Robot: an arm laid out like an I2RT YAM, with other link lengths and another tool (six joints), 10 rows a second.
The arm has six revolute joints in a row. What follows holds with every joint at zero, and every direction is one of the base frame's.
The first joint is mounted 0.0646 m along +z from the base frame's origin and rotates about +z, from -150 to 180 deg.
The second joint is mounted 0.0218 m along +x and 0.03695 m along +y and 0.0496 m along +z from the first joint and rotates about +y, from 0 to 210 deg.
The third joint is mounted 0.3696 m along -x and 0.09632 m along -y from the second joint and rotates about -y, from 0 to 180 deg.
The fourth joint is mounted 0.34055 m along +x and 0.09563 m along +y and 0.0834 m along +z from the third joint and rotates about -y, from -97 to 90 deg.
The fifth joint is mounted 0.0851 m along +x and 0.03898 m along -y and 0.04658 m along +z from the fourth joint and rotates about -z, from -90 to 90 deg.
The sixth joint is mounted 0.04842 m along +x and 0.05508 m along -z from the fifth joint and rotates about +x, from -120 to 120 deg.
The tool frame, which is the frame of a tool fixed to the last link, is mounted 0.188 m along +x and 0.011 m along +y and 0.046 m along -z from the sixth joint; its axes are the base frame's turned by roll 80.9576, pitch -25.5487 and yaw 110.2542 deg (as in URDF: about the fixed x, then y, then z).
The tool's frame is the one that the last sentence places.
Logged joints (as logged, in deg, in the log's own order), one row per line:
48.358, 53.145, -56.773, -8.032, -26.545, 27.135
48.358, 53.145, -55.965, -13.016, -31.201, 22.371
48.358, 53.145, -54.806, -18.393, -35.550, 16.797
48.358, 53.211, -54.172, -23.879, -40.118, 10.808
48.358, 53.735, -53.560, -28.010, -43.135, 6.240
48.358, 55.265, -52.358, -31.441, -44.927, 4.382
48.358, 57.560, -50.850, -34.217, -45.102, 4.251
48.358, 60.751, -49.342, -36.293, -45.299, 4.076
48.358, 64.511, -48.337, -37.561, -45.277, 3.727
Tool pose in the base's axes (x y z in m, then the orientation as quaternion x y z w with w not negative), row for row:
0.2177, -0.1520, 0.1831, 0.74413, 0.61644, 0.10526, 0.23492
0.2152, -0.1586, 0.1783, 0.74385, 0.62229, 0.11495, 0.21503
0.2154, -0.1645, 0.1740, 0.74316, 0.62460, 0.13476, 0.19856
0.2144, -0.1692, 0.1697, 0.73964, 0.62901, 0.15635, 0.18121
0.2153, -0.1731, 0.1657, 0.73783, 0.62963, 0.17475, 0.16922
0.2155, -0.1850, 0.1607, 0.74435, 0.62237, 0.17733, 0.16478
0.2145, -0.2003, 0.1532, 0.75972, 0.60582, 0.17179, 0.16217
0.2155, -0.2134, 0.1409, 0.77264, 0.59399, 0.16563, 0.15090
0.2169, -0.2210, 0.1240, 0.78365, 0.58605, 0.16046, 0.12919
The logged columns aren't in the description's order. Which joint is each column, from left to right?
Columns, left to right: joint 3, joint 2, joint 4, joint 1, joint 6, joint 5.
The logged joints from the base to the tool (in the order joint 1, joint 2, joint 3, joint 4, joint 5, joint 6), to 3 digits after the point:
-8.032, 53.145, 48.358, -56.773, 27.135, -26.545
-13.016, 53.145, 48.358, -55.965, 22.371, -31.201
-18.393, 53.145, 48.358, -54.806, 16.797, -35.550
-23.879, 53.211, 48.358, -54.172, 10.808, -40.118
-28.010, 53.735, 48.358, -53.560, 6.240, -43.135
-31.441, 55.265, 48.358, -52.358, 4.382, -44.927
-34.217, 57.560, 48.358, -50.850, 4.251, -45.102
-36.293, 60.751, 48.358, -49.342, 4.076, -45.299
-37.561, 64.511, 48.358, -48.337, 3.727, -45.277

